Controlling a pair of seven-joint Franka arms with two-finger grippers.
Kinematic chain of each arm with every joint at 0, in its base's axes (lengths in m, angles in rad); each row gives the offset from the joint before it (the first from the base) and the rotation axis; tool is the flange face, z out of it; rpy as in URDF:
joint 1: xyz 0 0 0.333 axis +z
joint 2: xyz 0 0 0 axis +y
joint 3: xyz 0 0 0.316 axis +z
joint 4: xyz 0.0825 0 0 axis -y
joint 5: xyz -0.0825 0 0.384 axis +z
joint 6: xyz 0 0 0 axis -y
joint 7: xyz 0.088 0 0 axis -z
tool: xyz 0 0 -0.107 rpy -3.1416 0 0
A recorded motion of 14 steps. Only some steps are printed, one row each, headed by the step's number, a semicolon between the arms.
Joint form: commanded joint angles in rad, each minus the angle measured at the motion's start. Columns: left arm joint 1, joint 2, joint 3, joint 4, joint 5, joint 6, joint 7; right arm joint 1, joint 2, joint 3, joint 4, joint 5, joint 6, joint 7.
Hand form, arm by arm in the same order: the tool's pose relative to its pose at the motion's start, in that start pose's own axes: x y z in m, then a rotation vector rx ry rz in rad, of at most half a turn. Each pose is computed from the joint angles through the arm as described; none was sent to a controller.
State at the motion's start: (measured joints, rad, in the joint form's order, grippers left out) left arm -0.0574 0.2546 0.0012 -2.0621 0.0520 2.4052 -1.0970; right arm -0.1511 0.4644 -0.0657 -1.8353 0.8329 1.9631 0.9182
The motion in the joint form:
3: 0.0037 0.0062 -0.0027 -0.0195 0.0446 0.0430 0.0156; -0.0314 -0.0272 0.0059 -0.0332 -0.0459 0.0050 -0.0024
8: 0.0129 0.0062 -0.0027 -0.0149 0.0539 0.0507 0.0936; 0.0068 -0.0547 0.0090 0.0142 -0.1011 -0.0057 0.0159
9: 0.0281 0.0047 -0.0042 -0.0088 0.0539 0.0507 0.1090; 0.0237 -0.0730 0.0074 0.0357 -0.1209 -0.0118 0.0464
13: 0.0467 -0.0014 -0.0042 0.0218 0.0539 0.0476 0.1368; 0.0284 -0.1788 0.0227 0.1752 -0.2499 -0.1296 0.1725
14: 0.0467 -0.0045 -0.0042 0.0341 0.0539 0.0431 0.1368; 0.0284 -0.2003 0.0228 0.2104 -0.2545 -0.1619 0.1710
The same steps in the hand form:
3: -0.0012 -0.0022 0.0077 -0.0028 0.0322 0.0494; 0.0110 0.0119 -0.0126 -0.0079 0.0312 0.0036
8: 0.0048 -0.0028 0.0054 -0.0082 0.0442 0.1252; -0.0281 -0.0031 -0.0235 -0.0183 0.0790 -0.0785
9: 0.0130 -0.0052 0.0023 -0.0130 0.0491 0.1265; -0.0477 -0.0089 -0.0323 -0.0127 0.0986 -0.0922
13: 0.0283 -0.0026 -0.0133 -0.0375 0.0702 0.1339; -0.1371 -0.0185 -0.1127 0.0090 0.1905 -0.1636
14: 0.0305 0.0004 -0.0200 -0.0461 0.0769 0.1331; -0.1575 -0.0178 -0.1322 0.0213 0.1928 -0.1976

